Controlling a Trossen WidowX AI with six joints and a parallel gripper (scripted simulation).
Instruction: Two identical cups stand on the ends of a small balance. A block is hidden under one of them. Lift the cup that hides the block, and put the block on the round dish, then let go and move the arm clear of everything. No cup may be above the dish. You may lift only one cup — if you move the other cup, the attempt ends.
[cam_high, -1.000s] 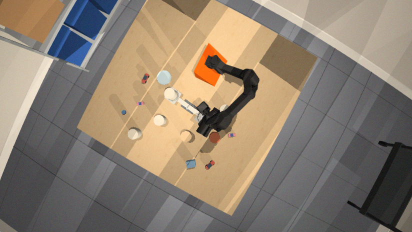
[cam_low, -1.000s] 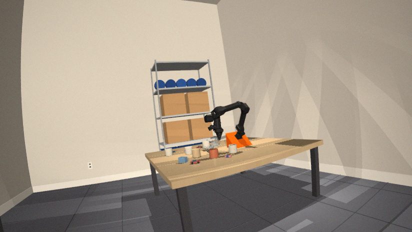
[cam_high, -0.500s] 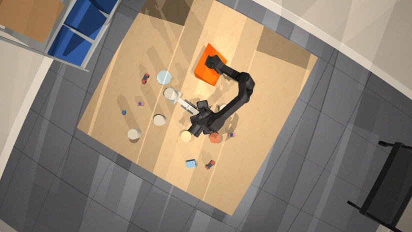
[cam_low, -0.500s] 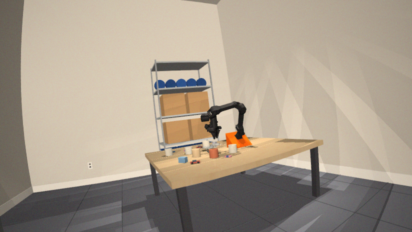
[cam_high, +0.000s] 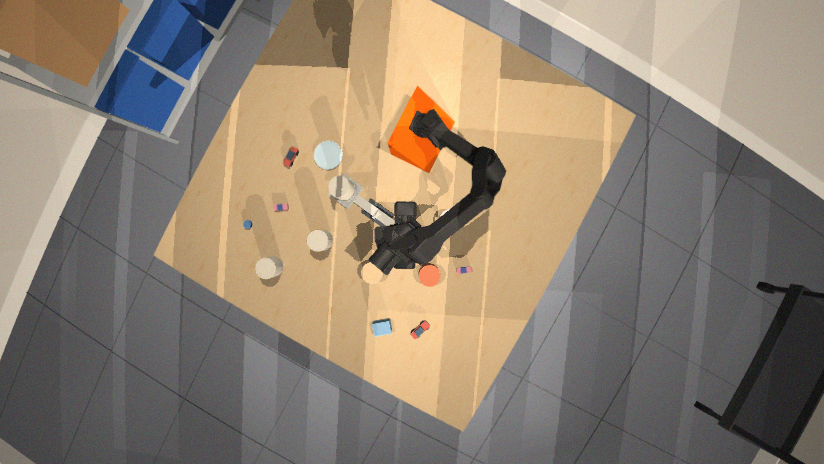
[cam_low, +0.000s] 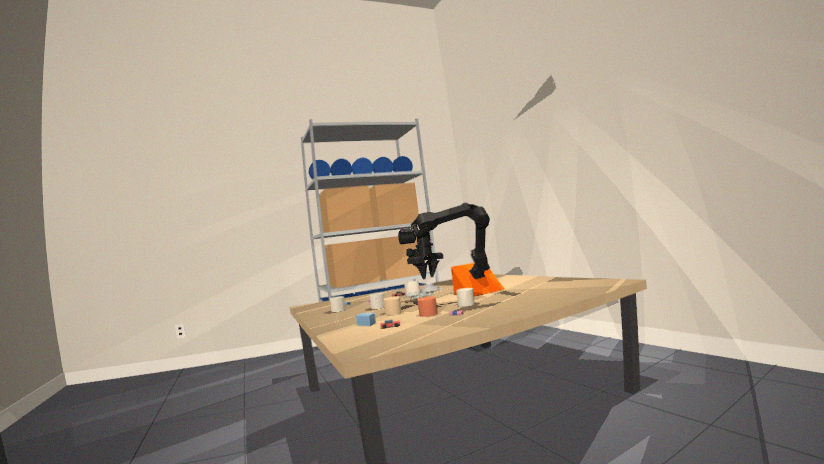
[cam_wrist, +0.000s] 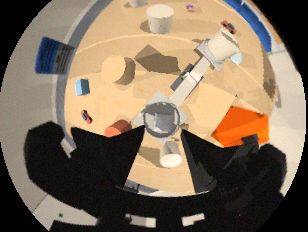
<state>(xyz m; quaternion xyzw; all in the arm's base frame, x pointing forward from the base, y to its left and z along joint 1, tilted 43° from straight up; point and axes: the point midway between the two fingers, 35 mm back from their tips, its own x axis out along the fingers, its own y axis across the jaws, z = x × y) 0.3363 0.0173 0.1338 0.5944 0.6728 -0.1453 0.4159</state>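
Right now the small grey block is 4 cm below my gripper tip. Also, from my gripper tip: round pale blue dish: 36 cm to the right, 14 cm behind, 12 cm below; then terracotta cup: 14 cm to the left, 9 cm below, 8 cm ahead; then blue cube: 32 cm ahead, 11 cm below, 5 cm to the left.
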